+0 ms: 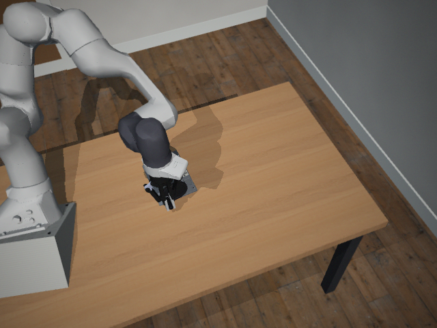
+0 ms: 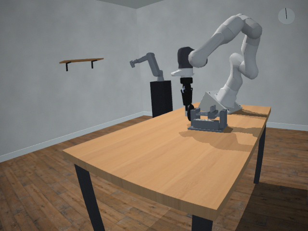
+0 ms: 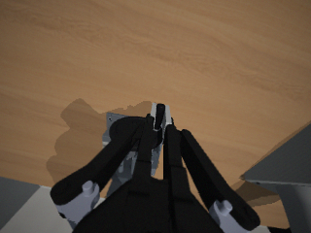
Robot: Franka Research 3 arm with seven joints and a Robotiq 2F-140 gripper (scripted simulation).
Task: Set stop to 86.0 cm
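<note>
Now: the black handwheel 10 mm ahead of my hand, 20 mm to the left of it and 10 mm below it. Also, from my hand: sliding stop block: 50 mm ahead, 170 mm to the left, 10 mm above.
</note>
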